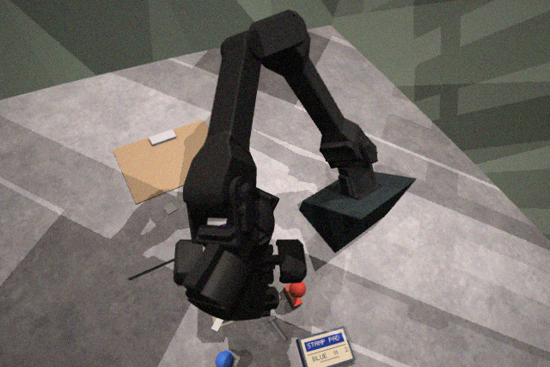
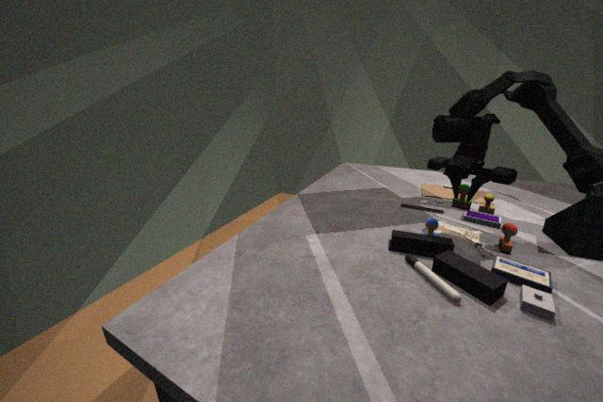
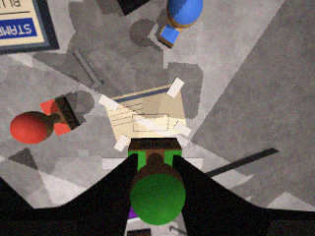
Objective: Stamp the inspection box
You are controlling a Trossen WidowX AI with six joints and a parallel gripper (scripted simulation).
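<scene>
My gripper tip is now 1 cm to the right of the cream card and 10 cm above it. Also, from my gripper tip: blue stamp: 7 cm ahead, 9 cm to the left, 7 cm below; then red stamp: 10 cm behind, 6 cm to the left, 7 cm below; then green stamp: right at my gripper tip.
</scene>
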